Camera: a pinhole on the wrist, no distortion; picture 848 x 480 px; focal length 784.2 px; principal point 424.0 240.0 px. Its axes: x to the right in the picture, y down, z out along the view. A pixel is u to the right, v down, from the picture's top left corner.
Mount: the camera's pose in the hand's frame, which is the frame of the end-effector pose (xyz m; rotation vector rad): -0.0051 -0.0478 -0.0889 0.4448 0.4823 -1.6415
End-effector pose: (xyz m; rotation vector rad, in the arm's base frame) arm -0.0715 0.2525 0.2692 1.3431 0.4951 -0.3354
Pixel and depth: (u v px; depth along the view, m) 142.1 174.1 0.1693
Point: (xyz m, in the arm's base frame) -0.1154 0.1491 0.2145
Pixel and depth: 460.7 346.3 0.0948
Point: -0.1212 0.2441 0.1760
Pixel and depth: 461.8 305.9 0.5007
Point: -0.1765 -0.1233 0.0090
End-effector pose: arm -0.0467 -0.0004 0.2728 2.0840 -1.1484 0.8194
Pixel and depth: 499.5 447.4 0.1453
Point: 0.0965 0.0301 0.2503
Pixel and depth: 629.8 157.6 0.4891
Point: 0.3411 0.0288 -0.0317
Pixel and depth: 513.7 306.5 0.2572
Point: 0.1705 0.0065 0.1666
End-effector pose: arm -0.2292 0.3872 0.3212 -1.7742 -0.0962 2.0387
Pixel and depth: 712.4 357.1 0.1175
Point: -0.1737 0.5214 0.3625
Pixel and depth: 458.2 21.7 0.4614
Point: -0.4139 0.6775 0.6035
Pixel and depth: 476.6 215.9 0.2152
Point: -0.2589 0.5605 0.4091
